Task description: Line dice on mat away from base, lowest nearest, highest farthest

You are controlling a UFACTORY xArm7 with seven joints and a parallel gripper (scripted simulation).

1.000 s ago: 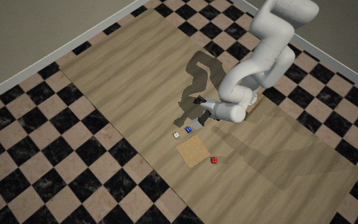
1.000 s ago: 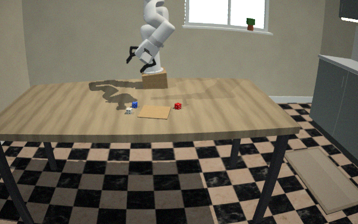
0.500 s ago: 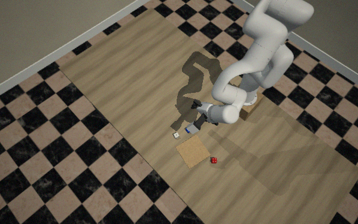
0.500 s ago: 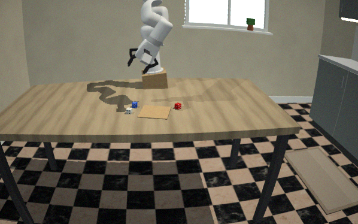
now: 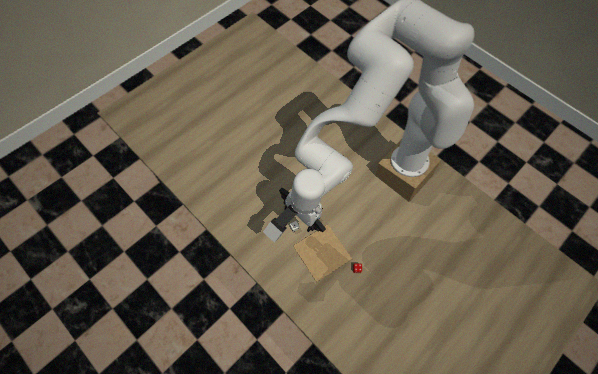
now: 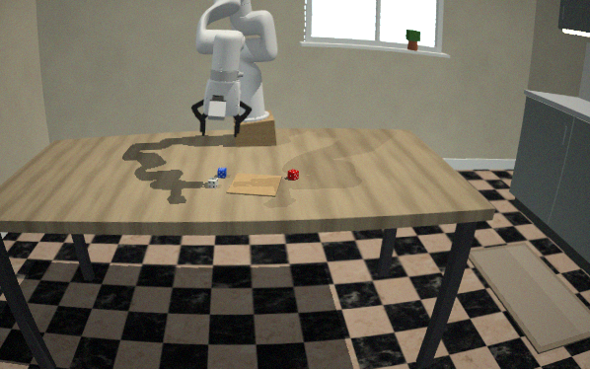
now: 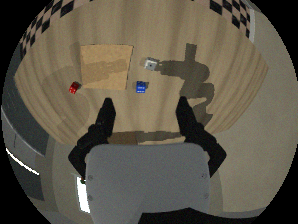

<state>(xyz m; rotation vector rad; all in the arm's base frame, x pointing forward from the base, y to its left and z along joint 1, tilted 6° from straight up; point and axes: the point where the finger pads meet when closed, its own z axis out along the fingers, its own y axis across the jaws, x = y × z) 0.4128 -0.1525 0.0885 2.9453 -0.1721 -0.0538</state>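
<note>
The white die lies 1 cm behind my hand, 2 cm to the right of it and 16 cm below it. From my hand the other things lie so: blue die: 8 cm behind, 1 cm to the left, 16 cm below; then red die: 2 cm behind, 22 cm to the left, 16 cm below; then tan mat: 10 cm to the left, 17 cm below.
</note>
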